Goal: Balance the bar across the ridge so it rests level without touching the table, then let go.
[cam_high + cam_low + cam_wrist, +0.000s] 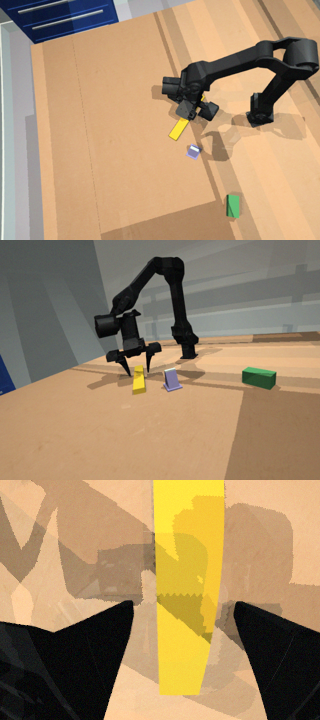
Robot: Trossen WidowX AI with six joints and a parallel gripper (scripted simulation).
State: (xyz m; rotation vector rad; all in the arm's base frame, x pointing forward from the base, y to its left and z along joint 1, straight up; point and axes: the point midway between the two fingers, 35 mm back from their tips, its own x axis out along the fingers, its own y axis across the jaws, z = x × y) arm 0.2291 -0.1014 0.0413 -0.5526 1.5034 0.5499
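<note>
Right now my gripper tip is 20 mm to the right of the yellow bar and 20 mm short of it. Round my gripper tip: green block: 370 mm to the left, 20 mm behind, 10 mm above.
</note>
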